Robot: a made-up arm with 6 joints. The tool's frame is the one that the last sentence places.
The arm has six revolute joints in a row. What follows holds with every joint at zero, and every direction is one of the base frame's.
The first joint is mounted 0.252 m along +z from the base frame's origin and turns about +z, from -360 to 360 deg.
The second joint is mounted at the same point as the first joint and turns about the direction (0, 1, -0.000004), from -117.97 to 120 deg.
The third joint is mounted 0.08 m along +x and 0.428 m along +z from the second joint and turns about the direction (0, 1, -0.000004), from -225 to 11 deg.
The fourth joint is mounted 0.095 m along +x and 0.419 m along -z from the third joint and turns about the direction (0, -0.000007, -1), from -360 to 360 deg.
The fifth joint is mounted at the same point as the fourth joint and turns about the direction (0, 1, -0.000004), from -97 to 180 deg.
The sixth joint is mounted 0.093 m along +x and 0.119 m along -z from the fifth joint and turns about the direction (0, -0.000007, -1), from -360 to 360 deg.
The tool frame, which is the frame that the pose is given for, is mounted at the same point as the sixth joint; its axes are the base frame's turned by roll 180, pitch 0 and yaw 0 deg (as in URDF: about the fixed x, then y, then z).
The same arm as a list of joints. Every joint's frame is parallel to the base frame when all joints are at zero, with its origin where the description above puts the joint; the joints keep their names.
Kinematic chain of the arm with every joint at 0, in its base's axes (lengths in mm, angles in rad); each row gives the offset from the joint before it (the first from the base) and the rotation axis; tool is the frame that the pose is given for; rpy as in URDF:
joint 1: xyz 0.0 0.0 252.0 axis +z
joint 2: xyz 0.0 0.0 0.0 axis +y
joint 3: xyz 80.0 0.0 428.0 axis +y
joint 4: xyz 95.0 0.0 -419.0 axis -z
joint 5: xyz 0.0 0.0 0.0 axis +y
joint 6: xyz 93.0 0.0 -119.0 axis -z
tool: xyz 0.0 0.0 0.0 rpy 3.1416 0.0000 0.0000
Joint limits (rad, base to tool): -6.2832..6.2832 -2.0590..2.0944 -3.9270..0.1920 -6.2832..6.2832 -1.6930..3.1416 -6.2832..6.2832

